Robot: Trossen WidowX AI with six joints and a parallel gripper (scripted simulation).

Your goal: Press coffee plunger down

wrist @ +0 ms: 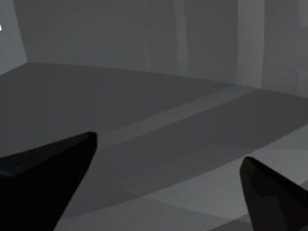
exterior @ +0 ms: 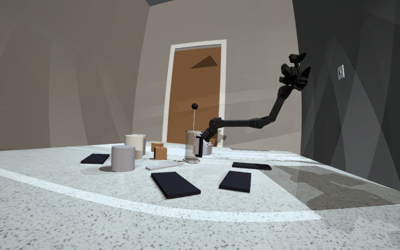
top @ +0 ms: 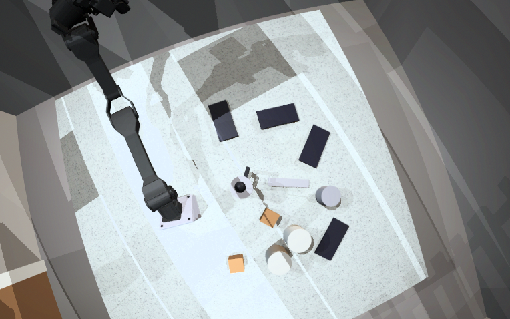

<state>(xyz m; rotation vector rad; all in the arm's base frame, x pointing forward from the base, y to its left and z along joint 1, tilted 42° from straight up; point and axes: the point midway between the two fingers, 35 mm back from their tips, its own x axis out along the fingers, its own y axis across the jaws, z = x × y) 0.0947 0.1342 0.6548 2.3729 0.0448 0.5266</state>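
Right now my gripper tip is 15 cm short of the coffee press, 50 cm to the left of it and 38 cm above it. The rest, counted from my gripper tip: thin white strip 31 cm ahead, 53 cm to the right, 50 cm below.
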